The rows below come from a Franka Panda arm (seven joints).
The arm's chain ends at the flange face. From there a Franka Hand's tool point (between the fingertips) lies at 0.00 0.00 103.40 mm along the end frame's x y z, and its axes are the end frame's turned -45 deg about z.
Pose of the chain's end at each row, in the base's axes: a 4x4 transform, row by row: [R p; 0 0 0 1], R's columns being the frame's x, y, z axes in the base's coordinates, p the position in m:
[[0.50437, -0.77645, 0.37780, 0.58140], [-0.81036, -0.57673, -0.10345, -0.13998], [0.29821, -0.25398, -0.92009, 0.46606], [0, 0, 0, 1]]
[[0.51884, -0.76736, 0.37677, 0.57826], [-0.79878, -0.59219, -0.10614, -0.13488], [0.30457, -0.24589, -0.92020, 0.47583], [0, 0, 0, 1]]
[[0.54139, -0.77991, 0.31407, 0.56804], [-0.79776, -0.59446, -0.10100, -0.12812], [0.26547, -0.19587, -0.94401, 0.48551], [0, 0, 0, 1]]
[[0.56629, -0.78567, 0.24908, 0.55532], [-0.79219, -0.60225, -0.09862, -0.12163], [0.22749, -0.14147, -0.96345, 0.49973], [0, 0, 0, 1]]
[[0.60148, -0.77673, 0.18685, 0.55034], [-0.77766, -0.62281, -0.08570, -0.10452], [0.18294, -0.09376, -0.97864, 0.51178], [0, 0, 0, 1]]
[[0.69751, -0.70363, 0.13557, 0.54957], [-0.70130, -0.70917, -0.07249, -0.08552], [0.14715, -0.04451, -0.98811, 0.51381], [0, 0, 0, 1]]
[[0.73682, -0.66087, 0.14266, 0.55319], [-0.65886, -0.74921, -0.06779, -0.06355], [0.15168, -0.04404, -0.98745, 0.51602], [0, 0, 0, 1]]
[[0.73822, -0.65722, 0.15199, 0.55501], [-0.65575, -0.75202, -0.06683, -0.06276], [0.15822, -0.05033, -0.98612, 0.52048], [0, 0, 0, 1]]
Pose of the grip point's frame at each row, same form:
[[0.90568, -0.19239, 0.37780, 0.62046], [-0.16520, -0.98082, -0.10345, -0.15068], [0.39046, 0.03128, -0.92009, 0.37092], [0, 0, 0, 1]]
[[0.90948, -0.17573, 0.37677, 0.61722], [-0.14608, -0.98356, -0.10614, -0.14585], [0.38923, 0.04149, -0.92020, 0.38068], [0, 0, 0, 1]]
[[0.93430, -0.16866, 0.31407, 0.60051], [-0.14375, -0.98445, -0.10100, -0.13856], [0.32622, 0.04921, -0.94401, 0.38790], [0, 0, 0, 1]]
[[0.95598, -0.15513, 0.24908, 0.58107], [-0.13431, -0.98602, -0.09862, -0.13183], [0.26089, 0.06083, -0.96345, 0.40011], [0, 0, 0, 1]]
[[0.97454, -0.12392, 0.18685, 0.56966], [-0.10950, -0.99028, -0.08570, -0.11338], [0.19566, 0.06306, -0.97864, 0.41059], [0, 0, 0, 1]]
[[0.99076, -0.00433, 0.13557, 0.56359], [0.00556, -0.99735, -0.07249, -0.09302], [0.13552, 0.07258, -0.98811, 0.41164], [0, 0, 0, 1]]
[[0.98832, 0.05370, 0.14266, 0.56794], [0.06389, -0.99566, -0.06779, -0.07056], [0.13839, 0.07611, -0.98745, 0.41392], [0, 0, 0, 1]]
[[0.98673, 0.05728, 0.15199, 0.57073], [0.06807, -0.99544, -0.06683, -0.06967], [0.14747, 0.07629, -0.98612, 0.41852], [0, 0, 0, 1]]

